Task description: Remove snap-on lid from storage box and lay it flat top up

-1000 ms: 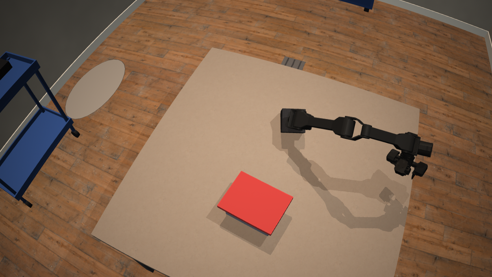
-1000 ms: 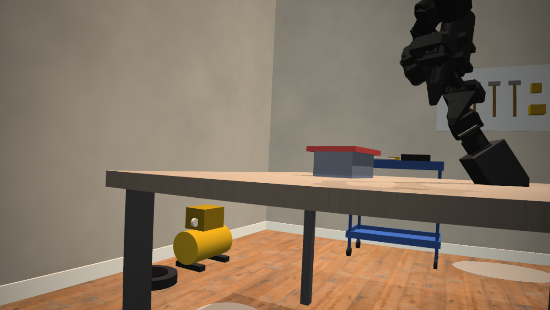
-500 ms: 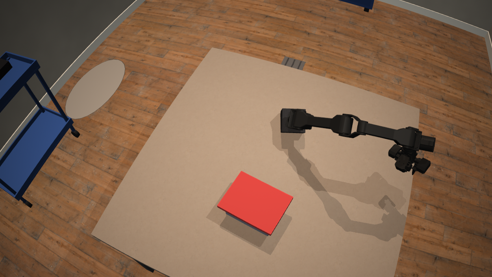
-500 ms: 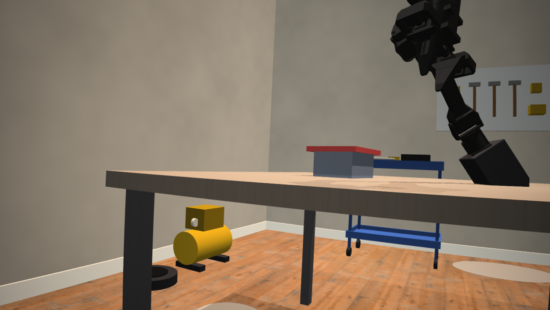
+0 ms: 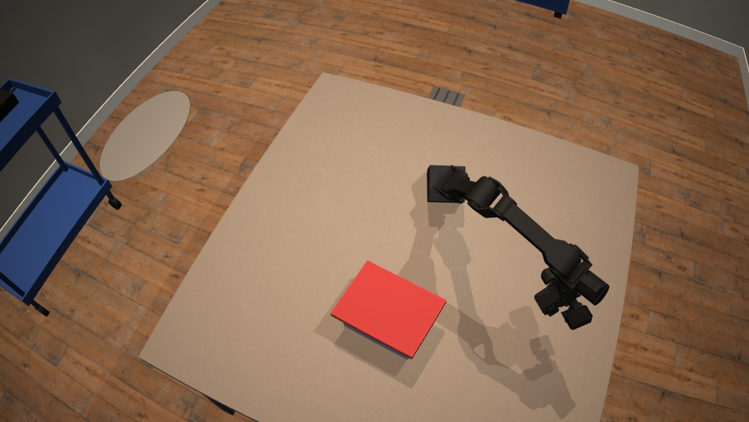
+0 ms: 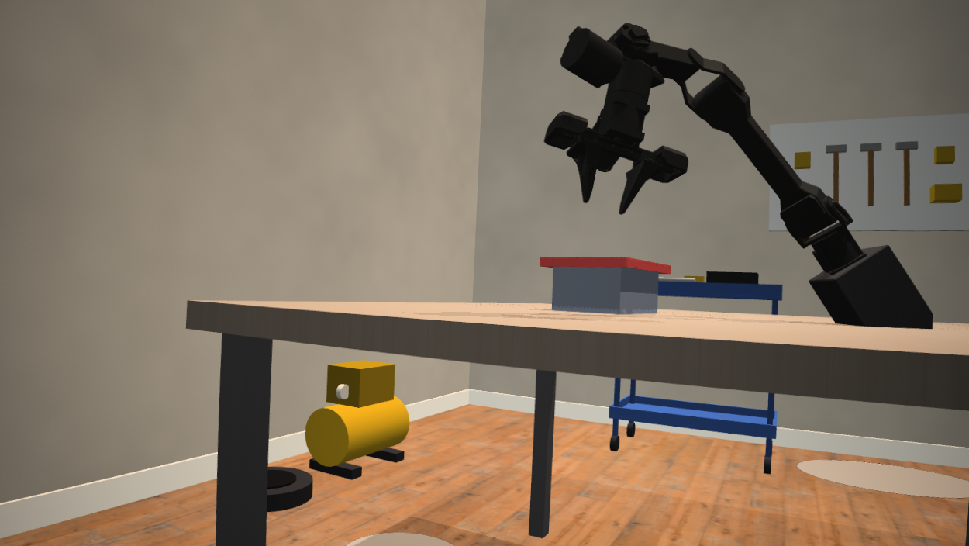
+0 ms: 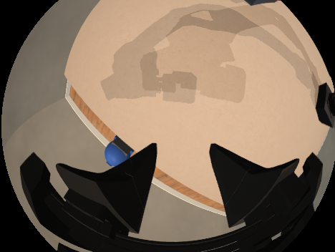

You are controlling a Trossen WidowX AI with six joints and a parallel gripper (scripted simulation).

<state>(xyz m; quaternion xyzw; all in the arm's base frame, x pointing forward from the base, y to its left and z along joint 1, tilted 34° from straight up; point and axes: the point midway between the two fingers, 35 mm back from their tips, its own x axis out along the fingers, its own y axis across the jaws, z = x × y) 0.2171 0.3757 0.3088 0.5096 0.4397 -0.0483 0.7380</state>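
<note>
Right now my hand is 430 mm to the left of the red lid, 130 mm short of it and 80 mm above it. Also, from my hand: storage box: 430 mm to the right, 130 mm below, 130 mm ahead.
</note>
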